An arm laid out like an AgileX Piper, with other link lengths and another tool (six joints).
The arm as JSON. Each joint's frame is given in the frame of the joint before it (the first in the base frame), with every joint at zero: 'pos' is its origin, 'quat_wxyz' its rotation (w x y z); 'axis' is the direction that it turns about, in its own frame. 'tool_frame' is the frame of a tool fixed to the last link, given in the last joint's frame.
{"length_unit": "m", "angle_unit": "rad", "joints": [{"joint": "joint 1", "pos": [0.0, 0.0, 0.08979], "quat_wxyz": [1.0, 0.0, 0.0, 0.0], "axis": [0.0, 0.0, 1.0]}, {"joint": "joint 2", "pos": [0.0, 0.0, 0.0], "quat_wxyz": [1.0, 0.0, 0.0, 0.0], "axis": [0.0, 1.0, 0.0]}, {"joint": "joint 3", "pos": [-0.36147, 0.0, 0.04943], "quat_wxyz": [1.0, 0.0, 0.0, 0.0], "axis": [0.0, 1.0, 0.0]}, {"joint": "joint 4", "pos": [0.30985, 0.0, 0.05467], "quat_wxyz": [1.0, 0.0, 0.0, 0.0], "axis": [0.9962, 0.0, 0.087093]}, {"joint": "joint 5", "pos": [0.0, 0.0, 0.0], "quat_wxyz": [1.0, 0.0, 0.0, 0.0], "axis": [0.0, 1.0, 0.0]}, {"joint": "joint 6", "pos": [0.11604, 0.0, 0.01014], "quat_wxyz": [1.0, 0.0, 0.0, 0.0], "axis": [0.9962, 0.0, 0.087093]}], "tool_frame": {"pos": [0.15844, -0.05, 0.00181], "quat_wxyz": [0.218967, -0.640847, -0.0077, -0.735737]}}
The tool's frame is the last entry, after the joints.
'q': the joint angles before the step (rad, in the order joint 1, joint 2, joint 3, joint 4, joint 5, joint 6). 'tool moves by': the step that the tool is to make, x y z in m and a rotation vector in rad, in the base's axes. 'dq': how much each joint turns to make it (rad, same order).
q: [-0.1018, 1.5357, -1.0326, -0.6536, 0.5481, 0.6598]
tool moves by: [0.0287, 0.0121, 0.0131, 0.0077, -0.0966, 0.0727]
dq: [-0.0001, -0.0001, 0.0000, -0.0139, -0.1203, 0.0006]
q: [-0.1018, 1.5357, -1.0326, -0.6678, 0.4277, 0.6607]
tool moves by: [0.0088, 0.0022, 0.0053, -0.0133, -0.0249, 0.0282]
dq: [0.0000, 0.0019, -0.0001, -0.0231, -0.0351, 0.0021]
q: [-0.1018, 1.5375, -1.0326, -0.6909, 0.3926, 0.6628]
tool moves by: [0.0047, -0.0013, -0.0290, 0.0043, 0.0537, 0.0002]
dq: [-0.0018, 0.0579, -0.0007, -0.0047, -0.0034, 0.0030]
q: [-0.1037, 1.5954, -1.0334, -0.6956, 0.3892, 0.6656]
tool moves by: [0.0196, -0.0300, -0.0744, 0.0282, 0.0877, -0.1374]
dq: [-0.0252, 0.2154, -0.0835, -0.1410, 0.0307, 0.2327]
